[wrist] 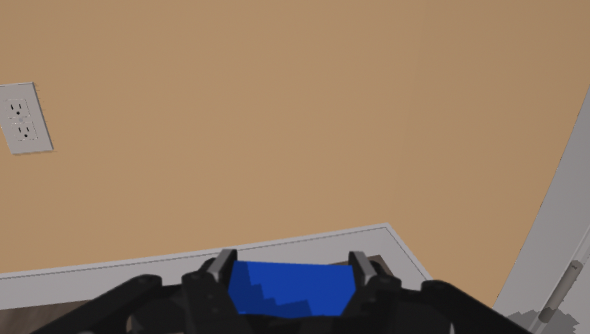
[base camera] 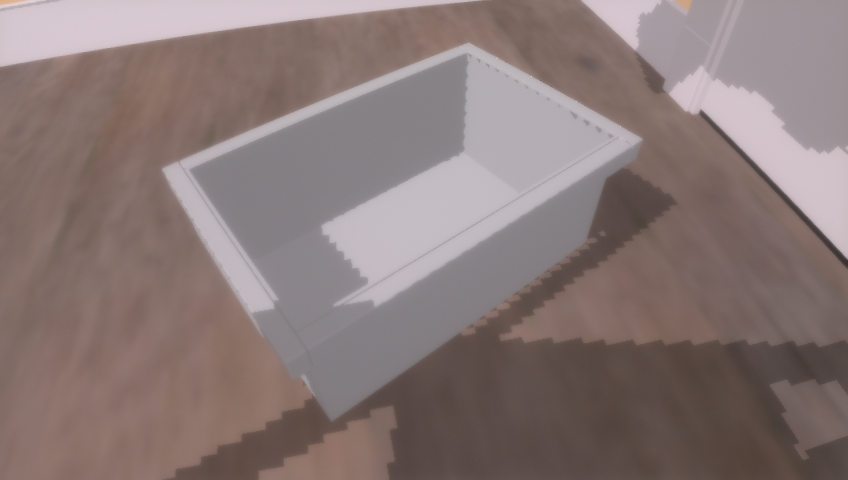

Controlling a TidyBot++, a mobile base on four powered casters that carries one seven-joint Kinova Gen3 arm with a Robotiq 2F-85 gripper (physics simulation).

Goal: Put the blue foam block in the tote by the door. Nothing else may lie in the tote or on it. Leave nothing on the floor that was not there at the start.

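Places are measured from the arm's base along level axes (x ahead, y left, z up), in metres.
Pixels of known places: gripper, fingertip midpoint: (wrist: 292, 268).
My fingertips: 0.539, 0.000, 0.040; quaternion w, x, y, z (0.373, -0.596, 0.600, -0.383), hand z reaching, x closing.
Observation:
Behind a point stands the place of what it marks, as x, y, z.
The blue foam block (wrist: 292, 289) @(0.517, 0.000, 0.050) is at the bottom middle of the wrist view. My gripper (wrist: 292, 268) @(0.539, 0.000, 0.040) is shut on it, one finger on each side. The gripper does not show in the base camera view. The light grey tote (base camera: 452, 297) @(0.317, -0.008, -0.340) stands upright on the floor in the middle of the base camera view, its open top facing up. Its visible inside is empty, with part of its bottom in shadow; the foot of the near wall's inner side is hidden. The tote does not show in the wrist view.
The white door (base camera: 791, 65) @(0.553, -0.336, -0.278) (wrist: 575, 300) @(0.630, -0.317, -0.110) stands at the right in both views. A tan wall (wrist: 250, 125) @(0.958, 0.075, -0.041) with a white baseboard (base camera: 148, 23) @(0.843, 0.468, -0.367) (wrist: 125, 272) @(0.877, 0.338, -0.330) runs behind. An outlet (wrist: 25, 119) @(0.864, 0.423, 0.004) is on the wall at the left. Jagged shadows lie on the wooden floor (base camera: 119, 267) @(0.379, 0.300, -0.396) near the tote.

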